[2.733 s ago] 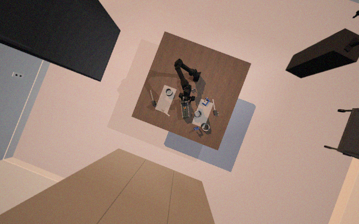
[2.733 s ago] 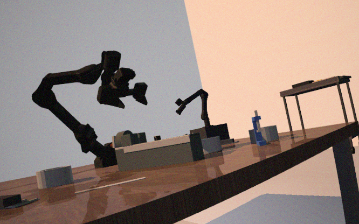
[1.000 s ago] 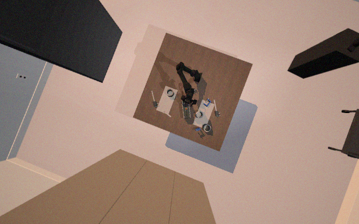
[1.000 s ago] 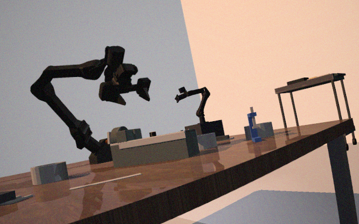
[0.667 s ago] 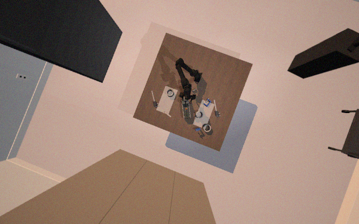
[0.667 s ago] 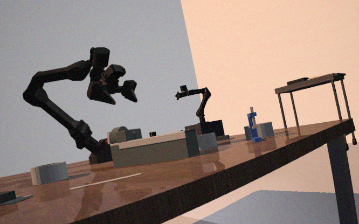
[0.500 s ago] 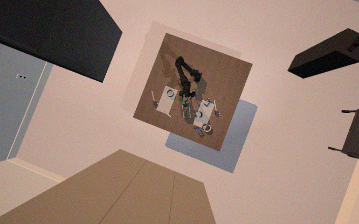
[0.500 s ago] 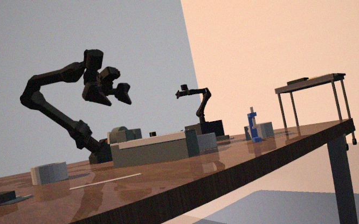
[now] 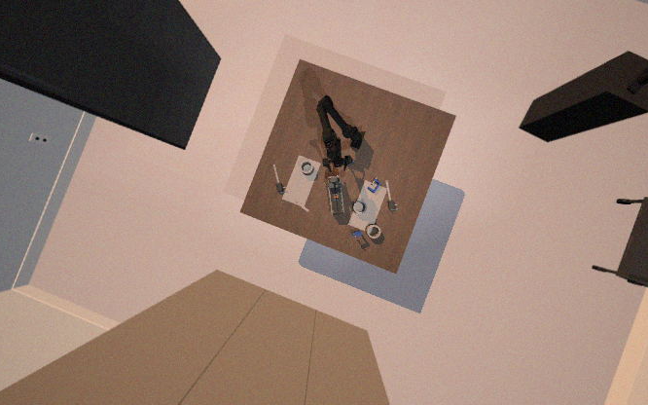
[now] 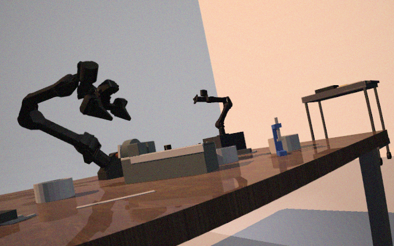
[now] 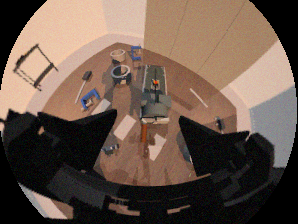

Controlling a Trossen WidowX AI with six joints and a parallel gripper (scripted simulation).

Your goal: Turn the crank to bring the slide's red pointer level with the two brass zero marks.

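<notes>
Now: the crank handle 2 cm behind my gripper tip, 1 cm to the right of it and 11 cm below it. Also, from my gripper tip: red pointer 15 cm ahead, 7 cm to the left, 11 cm below; thin white rod 33 cm ahead, 14 cm to the right, 20 cm below.
</notes>
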